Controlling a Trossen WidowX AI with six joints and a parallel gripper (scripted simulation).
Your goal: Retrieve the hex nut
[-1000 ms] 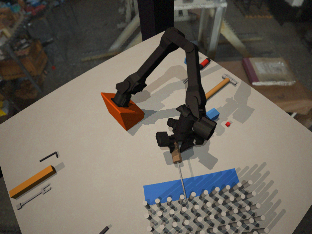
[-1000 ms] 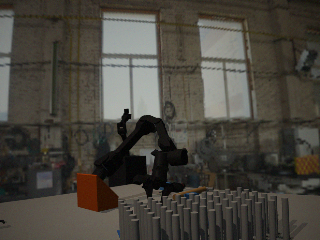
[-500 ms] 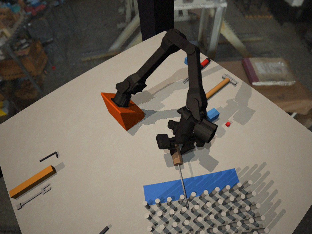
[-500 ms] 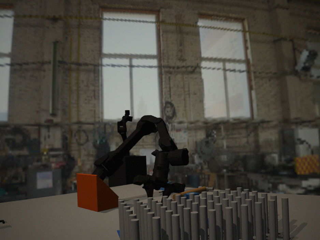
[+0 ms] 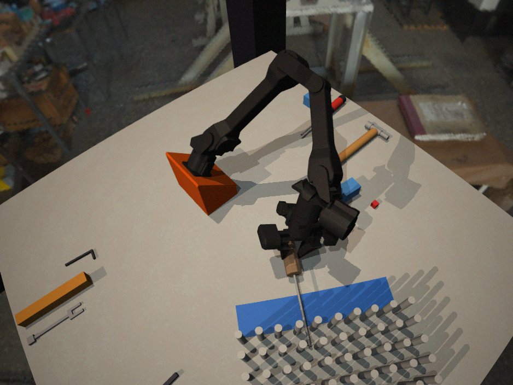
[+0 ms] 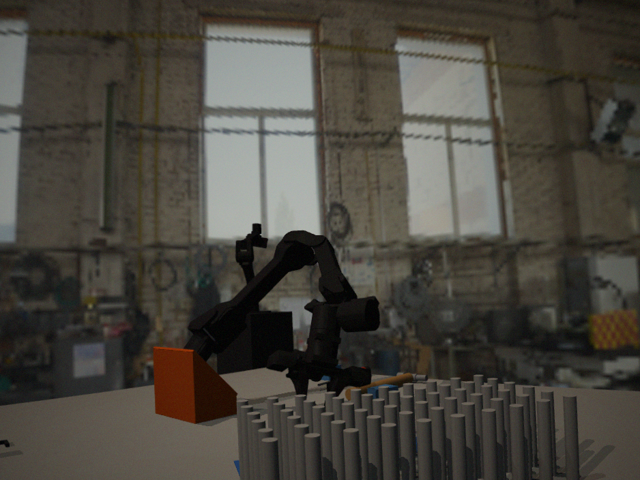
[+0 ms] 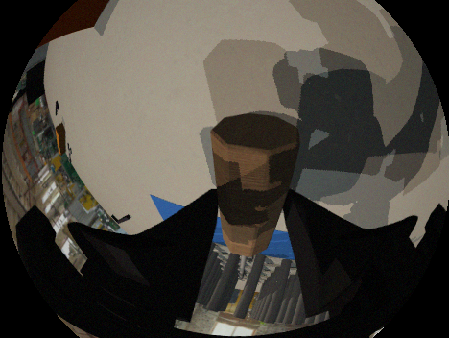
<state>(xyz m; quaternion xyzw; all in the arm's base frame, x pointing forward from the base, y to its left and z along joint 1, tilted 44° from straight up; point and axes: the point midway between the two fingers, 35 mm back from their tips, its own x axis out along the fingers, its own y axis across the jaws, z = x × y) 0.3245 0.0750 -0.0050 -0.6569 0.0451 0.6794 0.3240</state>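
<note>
My gripper tip is 13 cm short of the blue taped strip, 3 cm to the left of it and 3 cm above it. Also, from my gripper tip: L-shaped key (42 cm to the right, 39 cm behind, 3 cm below); then orange bar (55 cm to the right, 32 cm behind, 2 cm below); then small red cube (30 cm to the left, 4 cm ahead, 3 cm below).
</note>
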